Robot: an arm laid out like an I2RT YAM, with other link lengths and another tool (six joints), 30 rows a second.
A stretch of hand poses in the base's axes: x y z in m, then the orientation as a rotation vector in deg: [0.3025, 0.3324, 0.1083, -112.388, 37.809, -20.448]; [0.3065, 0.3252, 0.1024, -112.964, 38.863, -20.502]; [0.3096, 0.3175, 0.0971, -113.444, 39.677, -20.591]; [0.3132, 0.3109, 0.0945, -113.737, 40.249, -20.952]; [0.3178, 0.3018, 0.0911, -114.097, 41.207, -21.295]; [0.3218, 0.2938, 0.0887, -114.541, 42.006, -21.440]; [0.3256, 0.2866, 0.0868, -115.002, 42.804, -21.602]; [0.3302, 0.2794, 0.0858, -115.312, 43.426, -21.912]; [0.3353, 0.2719, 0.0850, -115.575, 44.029, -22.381]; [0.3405, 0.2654, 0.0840, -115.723, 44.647, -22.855]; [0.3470, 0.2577, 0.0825, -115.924, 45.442, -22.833]
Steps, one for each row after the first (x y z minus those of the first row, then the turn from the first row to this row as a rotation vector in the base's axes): [0.0040, -0.0072, -0.0059, -0.606, 0.629, -0.685]; [0.0071, -0.0149, -0.0112, -1.124, 1.095, -1.227]; [0.0107, -0.0215, -0.0138, -1.544, 1.220, -1.740]; [0.0153, -0.0306, -0.0172, -2.046, 1.557, -2.503]; [0.0193, -0.0386, -0.0196, -2.555, 1.969, -3.058]; [0.0231, -0.0458, -0.0215, -3.088, 2.375, -3.615]; [0.0277, -0.0530, -0.0225, -3.518, 2.561, -4.133]; [0.0328, -0.0605, -0.0233, -3.955, 2.626, -4.709]; [0.0380, -0.0670, -0.0243, -4.292, 2.663, -5.313]; [0.0445, -0.0747, -0.0258, -4.534, 3.107, -5.821]
